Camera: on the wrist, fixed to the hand. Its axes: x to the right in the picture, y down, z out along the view.
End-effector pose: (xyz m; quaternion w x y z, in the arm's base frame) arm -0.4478 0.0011 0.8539 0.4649 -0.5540 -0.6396 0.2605
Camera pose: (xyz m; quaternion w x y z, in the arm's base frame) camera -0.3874 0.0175 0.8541 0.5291 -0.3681 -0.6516 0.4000
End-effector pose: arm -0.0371 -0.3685 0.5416 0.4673 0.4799 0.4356 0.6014
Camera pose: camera -0.0933 -0.3602 0.5679 0.4396 0.5837 0.5430 0.4138
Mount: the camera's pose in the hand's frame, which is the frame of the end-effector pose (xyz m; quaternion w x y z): 0.0184 0.0321 -0.0505 0.9709 0.2081 -0.0902 -0.0774
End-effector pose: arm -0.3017 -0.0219 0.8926 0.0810 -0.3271 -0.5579 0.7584
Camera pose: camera -0.2785 0.0154 0.8480 0.1551 -0.1891 -0.4165 0.8756
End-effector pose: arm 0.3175 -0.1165 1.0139 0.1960 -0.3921 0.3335 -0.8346
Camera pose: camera 0.2686 -0.1295 0.9770 0.2374 -0.4410 0.1021 -0.8595
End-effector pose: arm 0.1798 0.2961 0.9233 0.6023 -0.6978 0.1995 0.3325
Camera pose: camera 0.1822 0.2429 0.8903 0.7737 -0.5376 0.1545 0.2976
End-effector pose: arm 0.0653 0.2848 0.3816 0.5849 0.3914 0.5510 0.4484
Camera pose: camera 0.0119 0.3099 0.4024 0.5708 0.4995 0.6058 0.2401
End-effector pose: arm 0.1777 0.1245 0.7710 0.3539 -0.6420 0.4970 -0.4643
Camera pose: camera 0.1213 0.0989 0.7622 0.4861 -0.6300 0.3043 -0.5237
